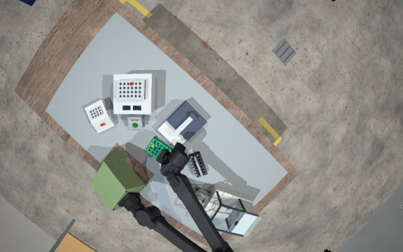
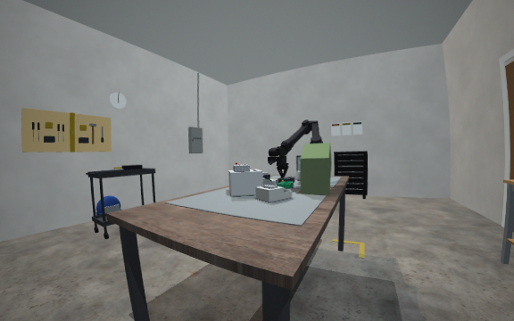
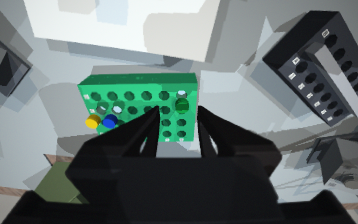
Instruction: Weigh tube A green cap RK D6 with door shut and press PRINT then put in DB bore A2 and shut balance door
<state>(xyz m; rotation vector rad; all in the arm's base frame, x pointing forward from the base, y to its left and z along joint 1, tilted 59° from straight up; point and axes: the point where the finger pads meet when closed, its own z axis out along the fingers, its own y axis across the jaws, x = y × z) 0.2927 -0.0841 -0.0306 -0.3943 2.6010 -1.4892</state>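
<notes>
Now: the green-capped tube 4 cm below my hand. From my hand the other things lie so: magnet block MG (5 cm ahead, 16 cm to the right, 5 cm below); white print key (8 cm behind, 29 cm to the right); green tube rack RK (4 cm behind, 4 cm to the left, 5 cm below).
</notes>
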